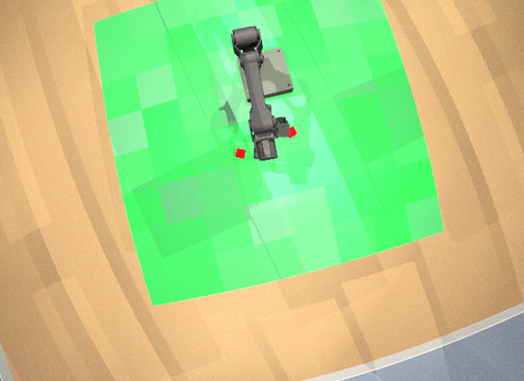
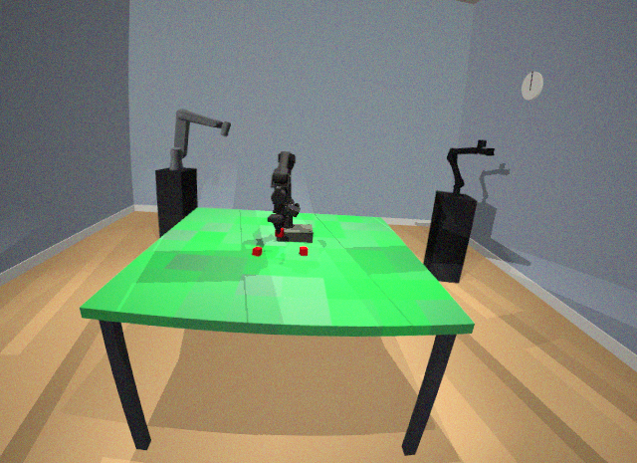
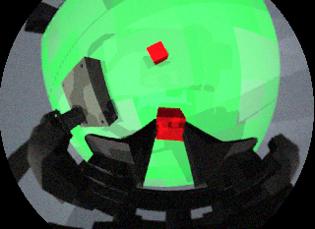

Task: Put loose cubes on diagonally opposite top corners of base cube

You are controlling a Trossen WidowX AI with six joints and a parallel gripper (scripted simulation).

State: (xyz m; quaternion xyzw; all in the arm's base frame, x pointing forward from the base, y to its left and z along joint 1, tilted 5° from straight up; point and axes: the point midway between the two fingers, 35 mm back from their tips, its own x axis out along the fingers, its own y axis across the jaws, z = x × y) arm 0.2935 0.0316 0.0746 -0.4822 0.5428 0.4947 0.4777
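The red cube is 6 cm ahead of my gripper tip, 9 cm to the right of it and 8 cm below it.
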